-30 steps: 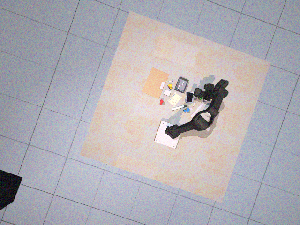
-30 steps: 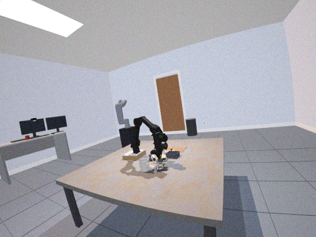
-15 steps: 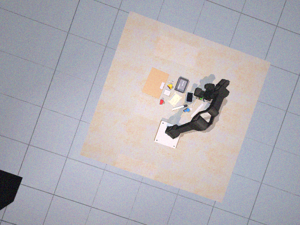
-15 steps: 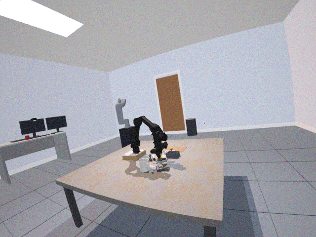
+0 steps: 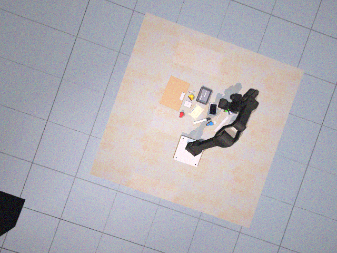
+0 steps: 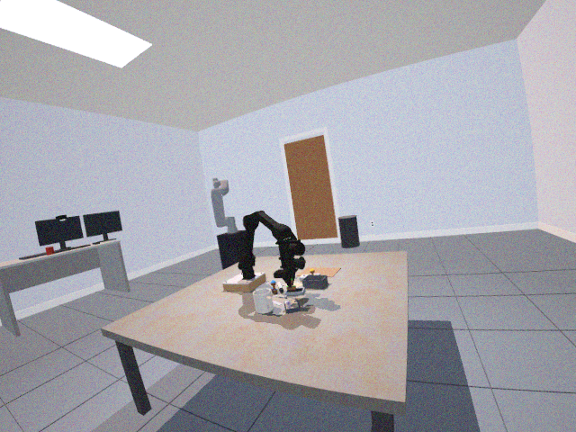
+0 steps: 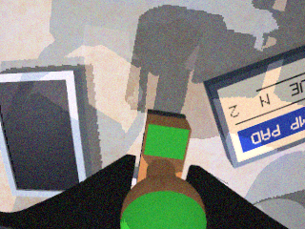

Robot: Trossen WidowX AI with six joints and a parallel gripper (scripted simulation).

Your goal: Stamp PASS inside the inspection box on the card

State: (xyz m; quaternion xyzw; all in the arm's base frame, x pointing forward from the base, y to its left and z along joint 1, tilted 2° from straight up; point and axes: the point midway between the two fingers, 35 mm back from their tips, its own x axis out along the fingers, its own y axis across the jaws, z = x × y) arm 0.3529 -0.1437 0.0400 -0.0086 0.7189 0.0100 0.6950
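Now: gripper tip 3 cm past the ink pad, 8 cm to the right of it and 6 cm above it. Also, from my gripper tip: blue-knobbed stamp 14 cm behind, 7 cm to the left, 5 cm below; white mug 7 cm behind, 13 cm to the right, 3 cm below; stamp pad tin 3 cm ahead, 8 cm to the right, 5 cm below.
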